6 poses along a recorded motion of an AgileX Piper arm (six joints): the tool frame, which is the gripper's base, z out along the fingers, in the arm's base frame.
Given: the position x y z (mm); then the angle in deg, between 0 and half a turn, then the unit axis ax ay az.
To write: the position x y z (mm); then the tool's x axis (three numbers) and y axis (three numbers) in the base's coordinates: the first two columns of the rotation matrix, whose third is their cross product. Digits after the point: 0 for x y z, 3 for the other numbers.
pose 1, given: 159 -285 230 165.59 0.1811 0.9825 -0.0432
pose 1, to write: 159 -285 230 -0.904 0.340 -0.260 0.361 0.932 -0.038
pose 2, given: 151 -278 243 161.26 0.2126 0.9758 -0.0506
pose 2, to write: 151 -278 243 -0.859 0.388 -0.334 0.420 0.907 -0.028
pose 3, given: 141 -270 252 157.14 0.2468 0.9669 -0.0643
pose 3, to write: 141 -270 252 -0.804 0.434 -0.406 0.484 0.875 -0.024
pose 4, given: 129 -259 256 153.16 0.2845 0.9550 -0.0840
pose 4, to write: 129 -259 256 -0.739 0.476 -0.476 0.552 0.833 -0.023
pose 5, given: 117 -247 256 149.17 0.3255 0.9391 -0.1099
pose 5, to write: 117 -247 256 -0.662 0.512 -0.548 0.625 0.781 -0.025
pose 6, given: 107 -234 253 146.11 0.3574 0.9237 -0.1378
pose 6, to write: 107 -234 253 -0.596 0.527 -0.605 0.681 0.731 -0.034
